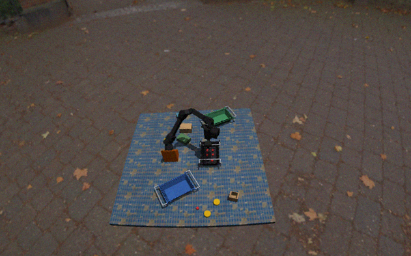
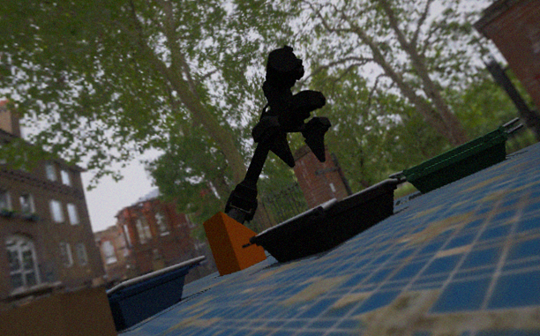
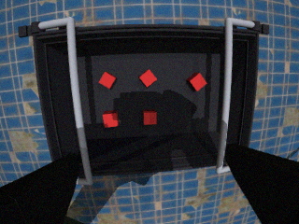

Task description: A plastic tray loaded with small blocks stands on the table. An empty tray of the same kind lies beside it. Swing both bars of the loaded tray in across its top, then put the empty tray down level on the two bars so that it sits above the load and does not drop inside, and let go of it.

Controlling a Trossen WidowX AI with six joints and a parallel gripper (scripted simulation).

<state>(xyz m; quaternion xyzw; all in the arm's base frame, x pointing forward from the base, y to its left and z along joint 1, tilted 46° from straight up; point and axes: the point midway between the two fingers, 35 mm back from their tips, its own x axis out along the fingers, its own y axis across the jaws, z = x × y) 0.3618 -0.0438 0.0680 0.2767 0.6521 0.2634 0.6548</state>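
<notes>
Now: the blue tray 27 cm behind my gripper tip, 36 cm to the right of it and 11 cm below it. The rest, counted from my gripper tip: tan block (24 cm behind, 33 cm to the left, 13 cm below); small brown box (19 cm ahead, 44 cm to the right, 14 cm below); green block (25 cm behind, 19 cm to the left, 14 cm below).
</notes>
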